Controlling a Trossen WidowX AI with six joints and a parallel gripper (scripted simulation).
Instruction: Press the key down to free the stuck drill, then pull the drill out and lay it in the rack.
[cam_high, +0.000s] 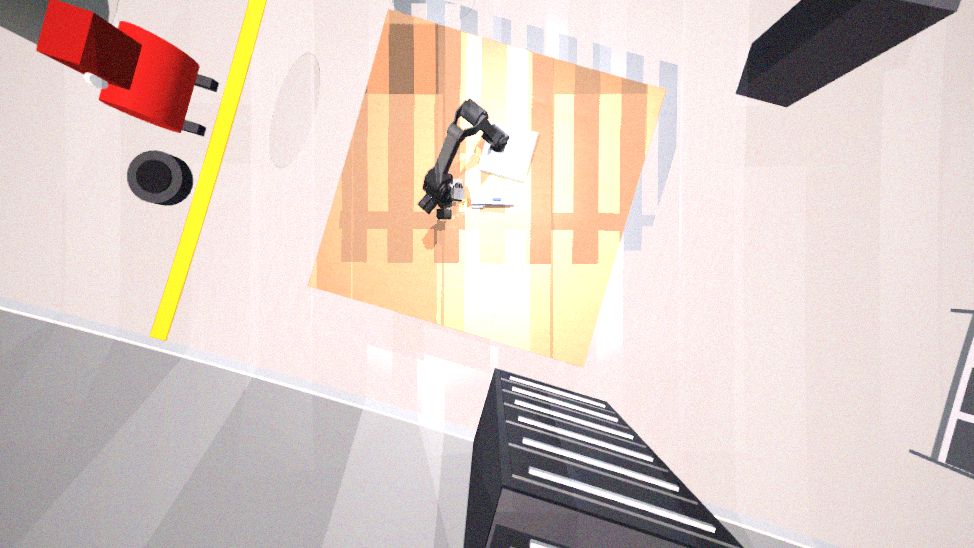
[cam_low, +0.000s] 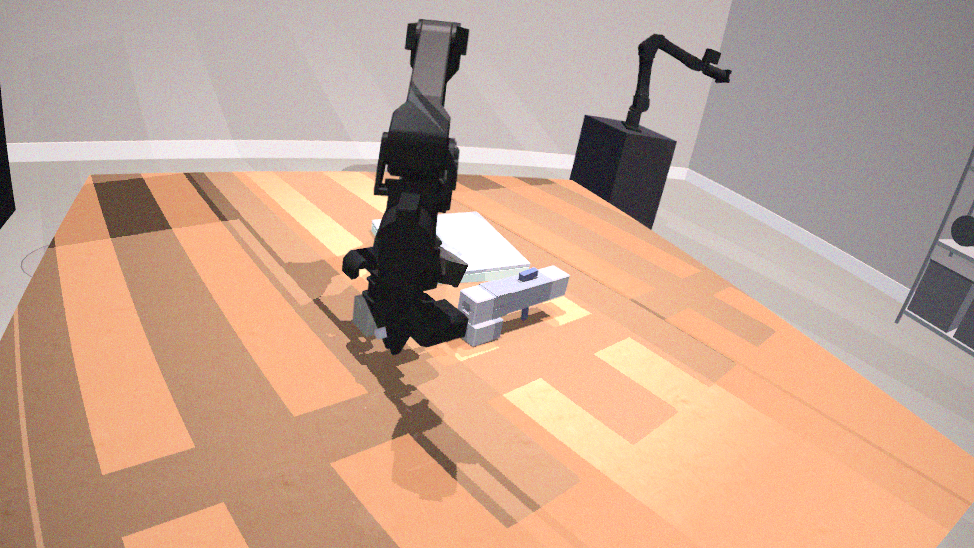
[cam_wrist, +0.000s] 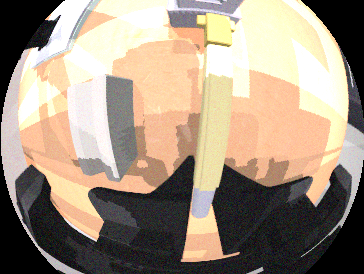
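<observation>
The pale yellow drill is 10 mm behind my gripper tip, 40 mm to the left of it and 30 mm above it. Also, from my gripper tip: grey housing block (50 mm behind, 190 mm to the left, 30 mm above); blue key (60 mm behind, 220 mm to the left, 40 mm above); grey rack (80 mm behind, 10 mm to the left, 10 mm above).
</observation>
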